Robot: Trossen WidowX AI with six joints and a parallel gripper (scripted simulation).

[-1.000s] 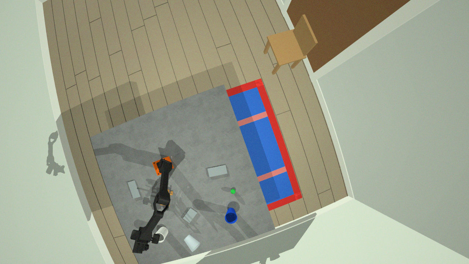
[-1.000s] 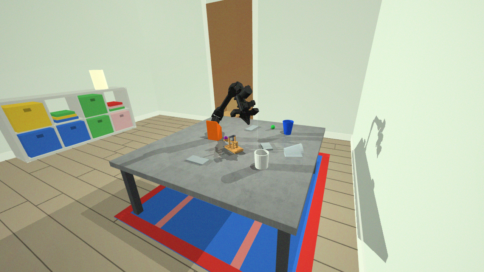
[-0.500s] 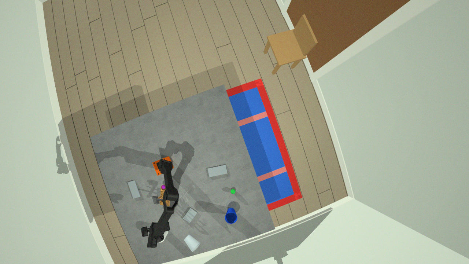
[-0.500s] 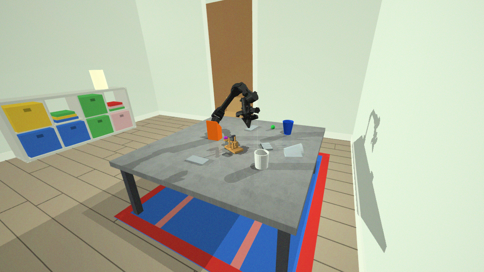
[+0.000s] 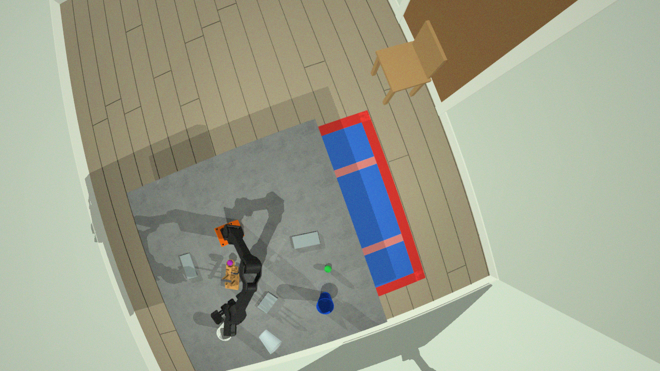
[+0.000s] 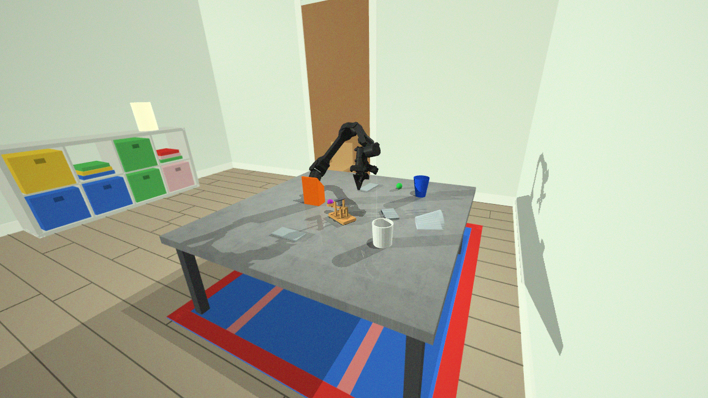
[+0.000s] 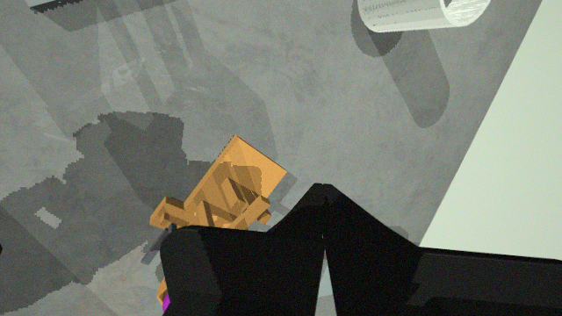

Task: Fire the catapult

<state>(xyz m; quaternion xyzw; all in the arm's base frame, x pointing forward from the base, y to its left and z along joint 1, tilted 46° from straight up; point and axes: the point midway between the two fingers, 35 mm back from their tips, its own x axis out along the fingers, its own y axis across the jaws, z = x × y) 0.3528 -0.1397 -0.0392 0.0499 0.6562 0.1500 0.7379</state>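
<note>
My gripper tip is 19 cm past the purple ball, 5 cm to the right of it and 11 cm above it. Round my gripper tip: white mug 18 cm ahead, 16 cm to the right, 14 cm below; blue cup 22 cm ahead, 46 cm to the left, 14 cm below; wooden catapult 13 cm behind, 3 cm to the left, 12 cm below.
</note>
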